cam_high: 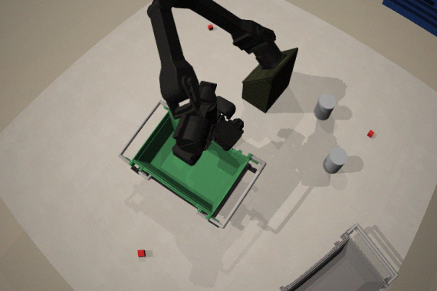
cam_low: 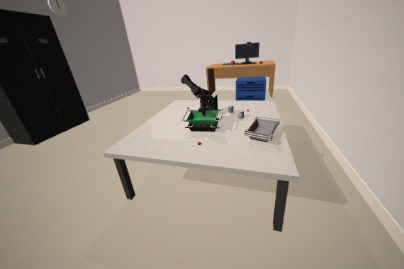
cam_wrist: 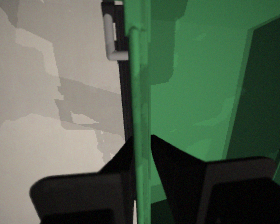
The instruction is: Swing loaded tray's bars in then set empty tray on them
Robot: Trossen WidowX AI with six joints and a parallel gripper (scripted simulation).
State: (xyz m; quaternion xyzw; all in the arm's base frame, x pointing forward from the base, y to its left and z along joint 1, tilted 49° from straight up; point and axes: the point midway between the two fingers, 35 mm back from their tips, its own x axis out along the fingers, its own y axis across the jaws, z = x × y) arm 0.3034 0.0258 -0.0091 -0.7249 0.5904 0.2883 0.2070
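The green tray lies 7 cm ahead of my gripper tip, 3 cm above it and 1 cm to the left of it.
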